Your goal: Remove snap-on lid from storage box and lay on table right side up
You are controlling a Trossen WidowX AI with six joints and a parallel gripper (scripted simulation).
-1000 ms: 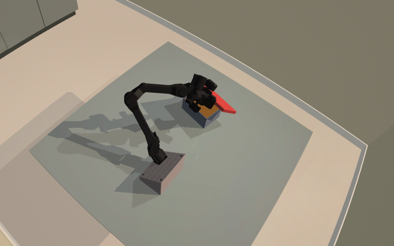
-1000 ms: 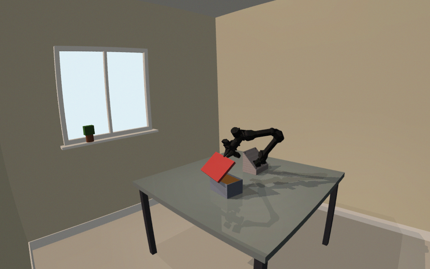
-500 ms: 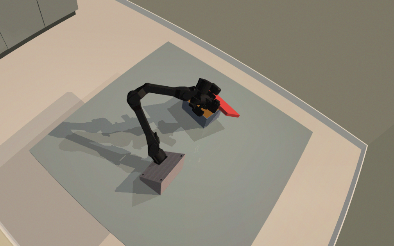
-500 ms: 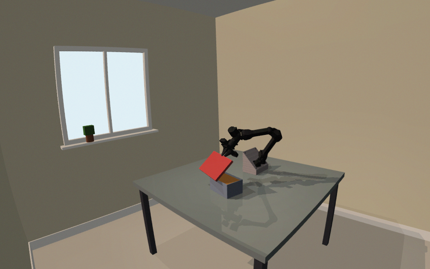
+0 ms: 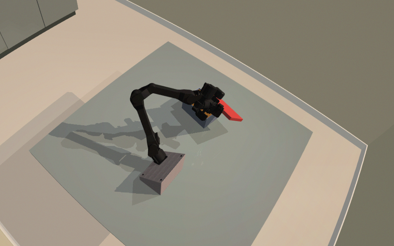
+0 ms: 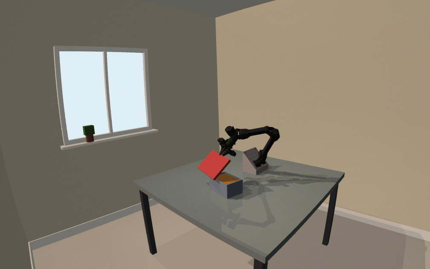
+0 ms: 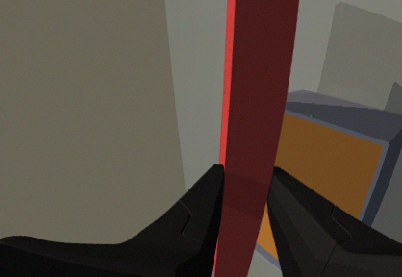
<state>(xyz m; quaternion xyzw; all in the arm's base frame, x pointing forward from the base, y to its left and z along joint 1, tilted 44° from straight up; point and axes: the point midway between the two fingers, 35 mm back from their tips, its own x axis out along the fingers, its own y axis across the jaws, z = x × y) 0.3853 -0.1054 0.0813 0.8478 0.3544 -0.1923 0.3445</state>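
Now: the red lid 6 cm ahead of my gripper tip, 1 cm to the right of it and 5 cm below it. Round my gripper tip: box (5 cm ahead, 11 cm to the left, 18 cm below).
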